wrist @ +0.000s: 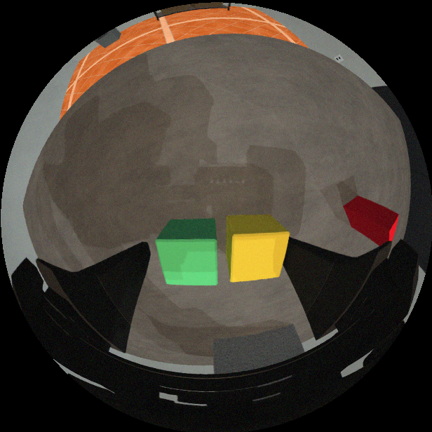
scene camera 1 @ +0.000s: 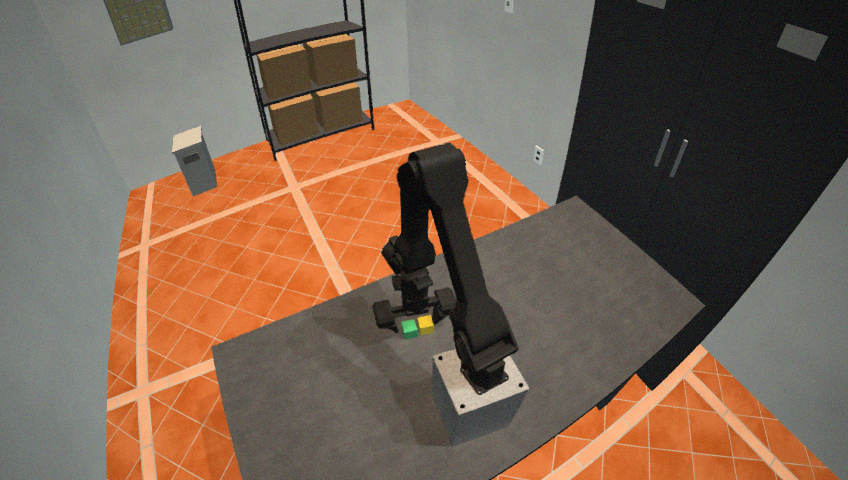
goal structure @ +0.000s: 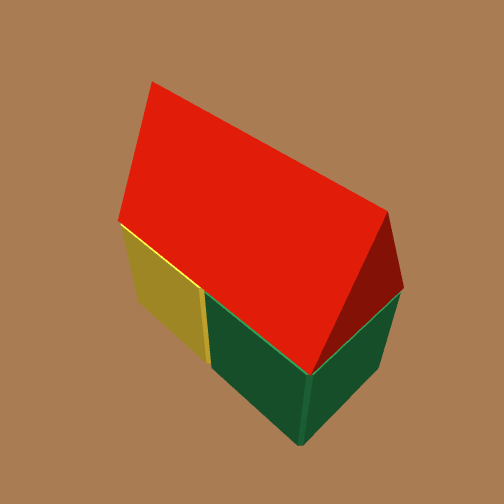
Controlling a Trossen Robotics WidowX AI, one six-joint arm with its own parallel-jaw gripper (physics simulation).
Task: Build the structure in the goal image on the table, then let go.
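Seen in the pictures: gripper, fingertip midpoint: (scene camera 1: pixel 415 327); arm's base, origin of the base link: (scene camera 1: pixel 484 374).
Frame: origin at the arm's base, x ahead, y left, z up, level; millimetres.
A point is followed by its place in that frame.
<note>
A green cube (scene camera 1: pixel 409 328) @[x 252, y 29, z -163 mm] (wrist: pixel 190 257) and a yellow cube (scene camera 1: pixel 425 324) @[x 244, y -10, z -163 mm] (wrist: pixel 257 256) stand side by side on the table, with a narrow gap between them in the wrist view. A red block (wrist: pixel 369 220) lies on the table outside the right finger in the wrist view; it does not show in the scene camera view. My gripper (scene camera 1: pixel 416 321) @[x 258, y 10, z -180 mm] (wrist: pixel 213 246) is open and empty, low over the two cubes. In the wrist view one finger is left of the green cube, and the other overlaps the yellow cube's right edge. Contact cannot be told.
The grey table (scene camera 1: pixel 571 285) @[x 170, y -437, z -196 mm] (wrist: pixel 250 100) carries the arm's pale base block (scene camera 1: pixel 476 419) @[x -52, y 42, z -56 mm] (wrist: pixel 257 350) close to the cubes. The upper arm (scene camera 1: pixel 461 255) @[x 95, y 5, z 219 mm] rises on the right of the cubes. A shelf rack (scene camera 1: pixel 306 36) and a bin (scene camera 1: pixel 199 169) stand on the floor beyond the table.
</note>
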